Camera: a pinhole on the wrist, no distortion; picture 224 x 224 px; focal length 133.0 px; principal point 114.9 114.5 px. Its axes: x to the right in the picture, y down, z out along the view. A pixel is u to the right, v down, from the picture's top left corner.
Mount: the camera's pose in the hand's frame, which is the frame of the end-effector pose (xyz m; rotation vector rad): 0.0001 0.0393 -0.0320 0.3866 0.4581 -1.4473
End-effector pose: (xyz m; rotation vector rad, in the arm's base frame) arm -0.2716 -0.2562 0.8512 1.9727 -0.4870 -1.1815
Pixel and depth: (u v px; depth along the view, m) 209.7 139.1 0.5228
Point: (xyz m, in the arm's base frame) -0.4173 -0.1095 0.2856
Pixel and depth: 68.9 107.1 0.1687
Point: -0.3960 -0.3154 0.8143
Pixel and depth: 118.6 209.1 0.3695
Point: -0.3735 -0.4718 0.5075
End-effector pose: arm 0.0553 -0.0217 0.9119 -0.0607 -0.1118 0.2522
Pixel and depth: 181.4 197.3 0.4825
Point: 0.4547 -0.2982 1.2223
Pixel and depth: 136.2 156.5 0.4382
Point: 0.2417 -0.1910 1.2471
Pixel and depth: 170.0 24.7 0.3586
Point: -0.0965 -0.3489 1.1132
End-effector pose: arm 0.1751 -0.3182 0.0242 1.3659 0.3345 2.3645
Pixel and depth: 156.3 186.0 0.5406
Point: 0.3907 0.1546 0.3122
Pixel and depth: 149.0 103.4 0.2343
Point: 0.3227 -0.1961 0.0399
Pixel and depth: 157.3 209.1 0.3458
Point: 0.2700 -0.0048 0.2546
